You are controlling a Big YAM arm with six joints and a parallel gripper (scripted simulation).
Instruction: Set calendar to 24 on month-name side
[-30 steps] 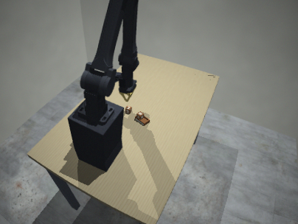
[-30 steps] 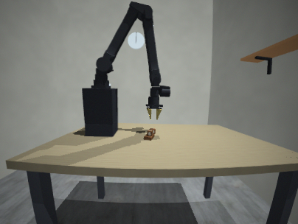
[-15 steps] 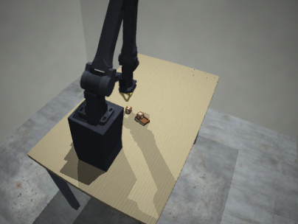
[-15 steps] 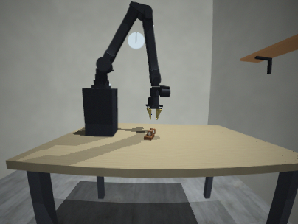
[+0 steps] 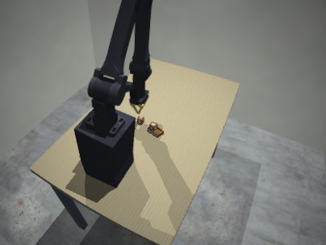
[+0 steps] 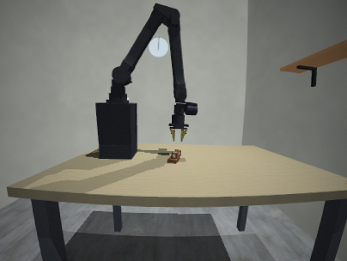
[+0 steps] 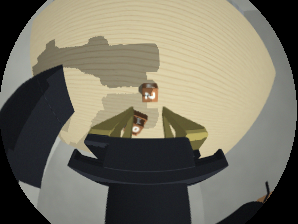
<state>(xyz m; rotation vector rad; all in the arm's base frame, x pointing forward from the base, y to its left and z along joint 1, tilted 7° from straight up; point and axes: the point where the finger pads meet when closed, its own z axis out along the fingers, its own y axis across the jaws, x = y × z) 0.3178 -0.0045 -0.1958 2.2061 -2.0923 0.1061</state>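
Now: hand 7 cm above the brown digit cube. From my hand the other things lie so: brown tray 10 cm to the right, 8 cm below, 3 cm behind.
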